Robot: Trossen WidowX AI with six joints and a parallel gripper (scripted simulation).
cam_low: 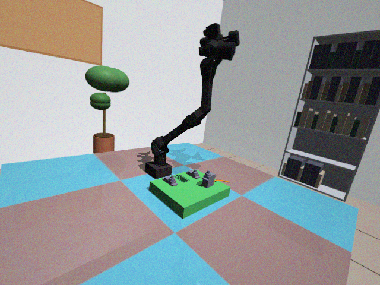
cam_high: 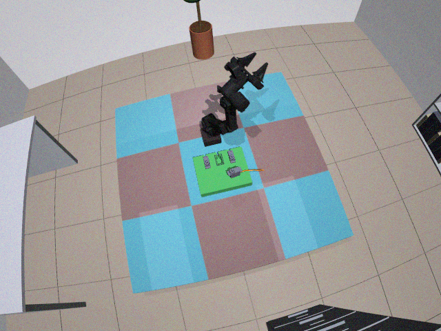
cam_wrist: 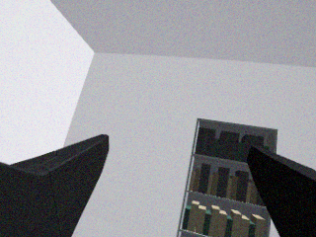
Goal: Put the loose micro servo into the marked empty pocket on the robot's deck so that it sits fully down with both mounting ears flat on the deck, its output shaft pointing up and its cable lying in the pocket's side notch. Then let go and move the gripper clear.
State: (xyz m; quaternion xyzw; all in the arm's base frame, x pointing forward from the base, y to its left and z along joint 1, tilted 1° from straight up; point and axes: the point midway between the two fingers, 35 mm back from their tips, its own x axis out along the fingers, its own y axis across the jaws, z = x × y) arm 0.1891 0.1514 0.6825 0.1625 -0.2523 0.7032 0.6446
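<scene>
The green deck is 10 cm ahead of my gripper tip, 24 cm to the right of it and 73 cm below it.
</scene>
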